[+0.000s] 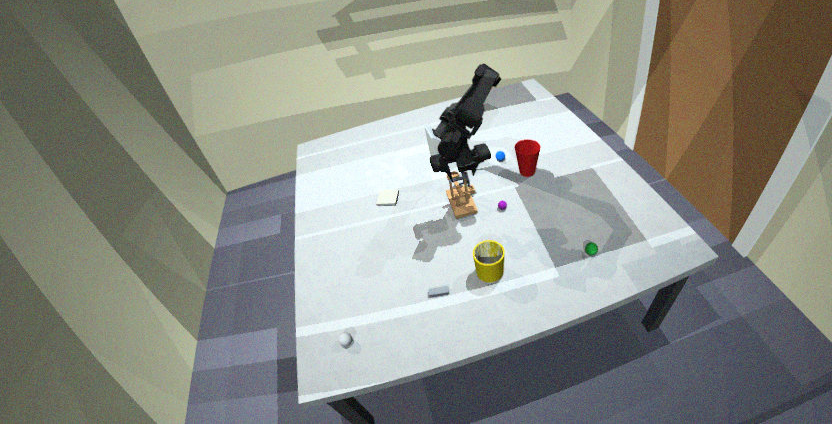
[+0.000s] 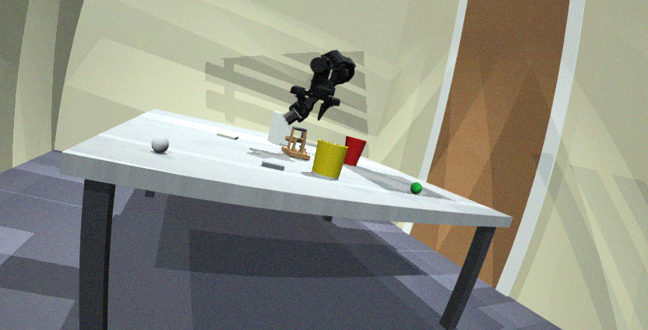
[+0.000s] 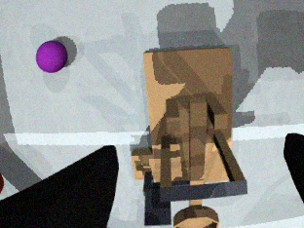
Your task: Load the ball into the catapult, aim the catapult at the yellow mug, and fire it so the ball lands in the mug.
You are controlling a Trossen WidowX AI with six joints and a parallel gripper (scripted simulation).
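My gripper tip is 14 cm above the purple ball, 12 cm to the right of it and 3 cm short of it. The rest, counted from my gripper tip: wooden catapult (10 cm below, 8 cm behind, 1 cm to the left); yellow mug (28 cm ahead, 13 cm below, 1 cm to the left); red cup (27 cm to the left, 13 cm behind, 12 cm below).
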